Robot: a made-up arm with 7 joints.
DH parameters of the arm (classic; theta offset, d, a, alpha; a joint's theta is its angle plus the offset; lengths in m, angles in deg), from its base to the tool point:
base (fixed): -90 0.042 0 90
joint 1: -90 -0.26 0.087 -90
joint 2: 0 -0.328 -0.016 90
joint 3: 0 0.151 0.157 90
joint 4: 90 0.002 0.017 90
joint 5: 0 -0.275 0.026 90
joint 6: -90 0.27 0.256 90
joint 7: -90 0.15 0.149 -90
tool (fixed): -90 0.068 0 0
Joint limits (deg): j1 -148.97..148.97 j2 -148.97..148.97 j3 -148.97..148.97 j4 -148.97..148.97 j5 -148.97..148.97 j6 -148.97..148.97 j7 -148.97..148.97
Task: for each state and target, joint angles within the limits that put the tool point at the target. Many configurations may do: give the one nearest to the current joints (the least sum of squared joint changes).
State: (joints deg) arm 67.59 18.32 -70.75 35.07 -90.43 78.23 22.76
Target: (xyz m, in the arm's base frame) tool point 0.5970 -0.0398 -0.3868
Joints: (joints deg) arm 41.10 15.54 -82.94 41.26 -98.17 92.53 14.75
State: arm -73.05 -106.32 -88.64 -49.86 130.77 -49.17 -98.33
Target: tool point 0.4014 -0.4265 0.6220
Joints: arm -91.38 -102.03 -86.84 -54.93 128.23 -43.56 -103.21
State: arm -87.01 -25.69 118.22 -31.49 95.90 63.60 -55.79
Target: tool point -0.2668 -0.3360 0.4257
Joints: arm -110.58 -37.60 105.30 -38.13 88.79 47.99 -40.34
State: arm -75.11 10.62 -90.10 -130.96 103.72 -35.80 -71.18
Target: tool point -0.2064 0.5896 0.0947
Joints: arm -45.88 -5.12 -54.28 -99.04 76.66 -39.75 -57.94
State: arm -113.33 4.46 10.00 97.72 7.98 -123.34 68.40
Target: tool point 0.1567 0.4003 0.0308
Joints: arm -103.96 12.44 15.93 90.80 11.00 -110.29 71.63
